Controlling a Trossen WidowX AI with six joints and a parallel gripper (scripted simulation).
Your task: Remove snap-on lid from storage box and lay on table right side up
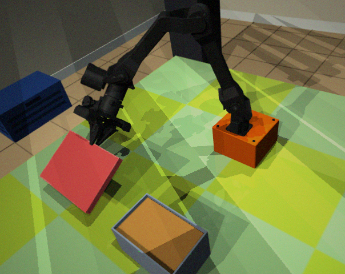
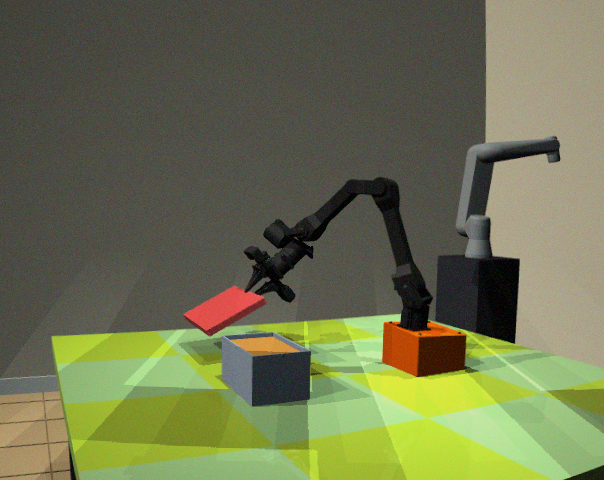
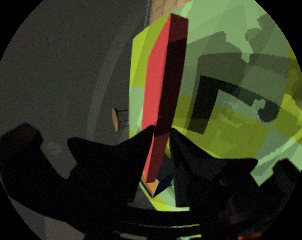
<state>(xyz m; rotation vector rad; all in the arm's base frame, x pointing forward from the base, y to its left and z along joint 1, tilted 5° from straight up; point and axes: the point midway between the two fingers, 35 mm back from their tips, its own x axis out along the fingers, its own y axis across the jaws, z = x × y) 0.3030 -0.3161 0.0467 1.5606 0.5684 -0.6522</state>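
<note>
The red lid is 7 cm ahead of my gripper tip and 3 cm below it. Round my gripper tip: grey-blue storage box (32 cm to the left, 11 cm below, 10 cm ahead).
</note>
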